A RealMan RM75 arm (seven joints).
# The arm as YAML. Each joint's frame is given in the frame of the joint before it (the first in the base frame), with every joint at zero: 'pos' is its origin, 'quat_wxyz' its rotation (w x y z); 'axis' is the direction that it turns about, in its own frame. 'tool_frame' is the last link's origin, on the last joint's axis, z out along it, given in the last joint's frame.
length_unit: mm
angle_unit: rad
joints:
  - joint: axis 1
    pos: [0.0, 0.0, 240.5]
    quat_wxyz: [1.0, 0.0, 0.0, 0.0]
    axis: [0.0, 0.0, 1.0]
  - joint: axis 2
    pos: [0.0, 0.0, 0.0]
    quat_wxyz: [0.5, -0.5, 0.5, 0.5]
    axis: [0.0, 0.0, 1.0]
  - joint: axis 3
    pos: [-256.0, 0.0, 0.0]
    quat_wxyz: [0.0, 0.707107, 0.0, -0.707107]
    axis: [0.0, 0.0, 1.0]
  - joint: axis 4
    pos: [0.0, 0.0, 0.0]
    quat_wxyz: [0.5, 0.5, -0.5, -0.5]
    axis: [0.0, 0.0, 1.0]
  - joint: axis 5
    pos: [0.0, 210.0, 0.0]
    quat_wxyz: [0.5, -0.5, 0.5, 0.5]
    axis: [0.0, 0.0, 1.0]
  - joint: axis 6
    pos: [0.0, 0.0, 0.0]
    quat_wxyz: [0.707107, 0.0, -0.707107, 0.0]
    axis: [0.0, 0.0, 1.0]
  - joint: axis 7
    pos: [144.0, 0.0, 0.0]
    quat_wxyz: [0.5, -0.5, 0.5, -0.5]
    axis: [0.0, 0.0, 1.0]
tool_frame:
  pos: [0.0, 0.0, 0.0]
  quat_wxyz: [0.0, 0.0, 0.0, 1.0]
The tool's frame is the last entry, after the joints.
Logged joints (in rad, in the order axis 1, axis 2, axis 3, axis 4, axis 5, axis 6, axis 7), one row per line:
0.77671 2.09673 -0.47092 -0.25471 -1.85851 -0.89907 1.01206
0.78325 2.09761 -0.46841 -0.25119 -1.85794 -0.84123 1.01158
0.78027 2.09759 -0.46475 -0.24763 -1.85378 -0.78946 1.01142
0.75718 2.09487 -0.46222 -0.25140 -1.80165 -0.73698 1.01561
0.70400 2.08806 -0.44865 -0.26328 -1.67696 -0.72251 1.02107
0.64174 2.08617 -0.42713 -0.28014 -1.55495 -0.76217 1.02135
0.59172 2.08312 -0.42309 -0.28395 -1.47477 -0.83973 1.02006
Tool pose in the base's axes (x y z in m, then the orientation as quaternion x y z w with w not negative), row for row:
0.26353 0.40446 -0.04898 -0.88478 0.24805 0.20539 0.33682
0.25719 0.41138 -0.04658 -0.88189 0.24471 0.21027 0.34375
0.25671 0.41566 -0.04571 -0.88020 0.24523 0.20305 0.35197
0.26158 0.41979 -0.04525 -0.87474 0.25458 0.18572 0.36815
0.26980 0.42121 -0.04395 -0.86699 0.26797 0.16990 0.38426
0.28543 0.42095 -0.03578 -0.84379 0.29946 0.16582 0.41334
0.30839 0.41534 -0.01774 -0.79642 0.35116 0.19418 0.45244
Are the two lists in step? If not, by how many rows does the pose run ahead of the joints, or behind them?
The pose runs 2 rows behind the joints: the pose in row i belongs to the joints in row i - 2.
